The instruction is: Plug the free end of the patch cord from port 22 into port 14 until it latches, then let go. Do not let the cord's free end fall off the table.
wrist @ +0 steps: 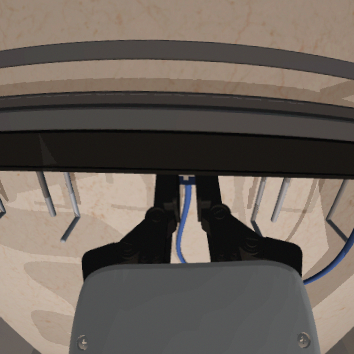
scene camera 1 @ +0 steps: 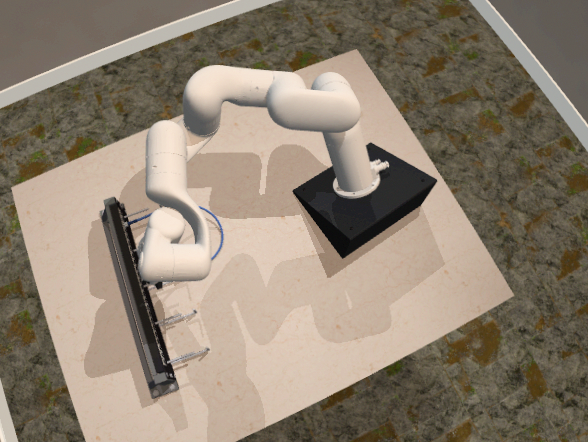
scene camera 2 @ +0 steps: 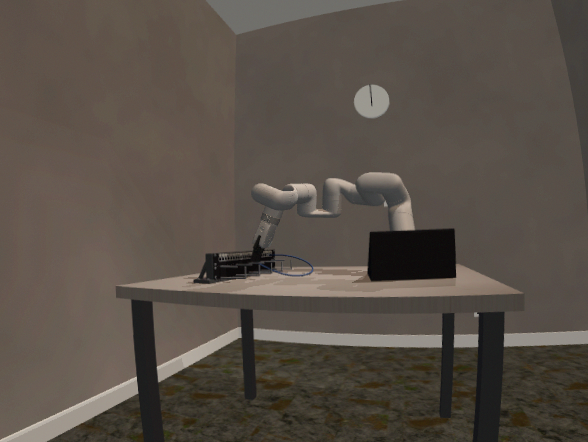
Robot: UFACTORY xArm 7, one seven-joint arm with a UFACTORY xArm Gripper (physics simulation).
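Frame: origin at the arm's base, x right, y up, z back, level; centimetres.
Where they show: gripper, fingertip midpoint: (scene camera 2: 254,261); arm's base, origin of the base link: (scene camera 1: 356,183) (scene camera 2: 405,254).
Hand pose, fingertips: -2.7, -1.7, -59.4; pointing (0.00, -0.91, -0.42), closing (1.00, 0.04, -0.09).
Observation:
Things, the pixels of their top centre, and the offset from my fingertips, as dx, dy, dz. "spot": a spot on its surface instead.
- black patch panel, middle of its top: (wrist: 156,199) (scene camera 1: 144,279) (scene camera 2: 252,251) -1.8, +4.3, +0.1
- cord's free-end plug, surface spot: (wrist: 187,180) spot: +0.2, +0.0, +1.3
The black patch panel (scene camera 1: 134,295) (scene camera 2: 225,270) (wrist: 100,150) stands upright along the table's left side. The blue cord (scene camera 1: 222,234) (scene camera 2: 312,268) (wrist: 186,215) loops over the table, and one end runs into the panel near its upper end in scene camera 1. My gripper (scene camera 2: 256,259) (wrist: 185,164) is shut on the cord's free-end plug (wrist: 187,180), blue with a pale part at the front. The fingertips and plug are right at the panel's edge in the wrist view. The port in front of the plug, its number and the latch are hidden; the arm covers the gripper in scene camera 1.
Metal cable-guide rods (scene camera 1: 189,356) (wrist: 47,194) stick out from the panel on both sides of the gripper. The black base block (scene camera 1: 365,200) (scene camera 2: 412,254) carries the arm at the other side of the table (scene camera 1: 400,350) (scene camera 2: 320,303).

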